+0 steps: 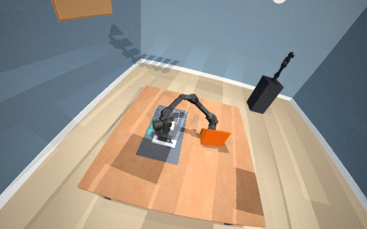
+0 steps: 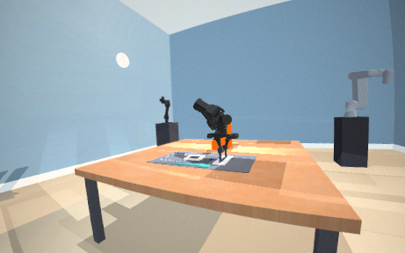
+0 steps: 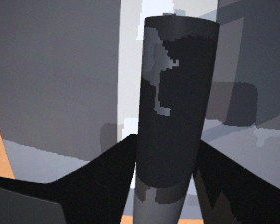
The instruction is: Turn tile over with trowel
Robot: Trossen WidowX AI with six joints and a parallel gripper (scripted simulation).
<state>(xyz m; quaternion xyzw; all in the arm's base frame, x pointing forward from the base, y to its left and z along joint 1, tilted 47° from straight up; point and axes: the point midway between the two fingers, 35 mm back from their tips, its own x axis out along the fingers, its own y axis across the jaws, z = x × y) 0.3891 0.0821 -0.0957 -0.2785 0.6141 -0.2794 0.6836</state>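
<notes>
Now: gripper tip 1 cm short of the grey mat, 14 cm to the left of it and 8 cm above it. From my gripper tip the other things lie so: flat teal tile (15 cm ahead, 12 cm to the right, 6 cm below).
</notes>
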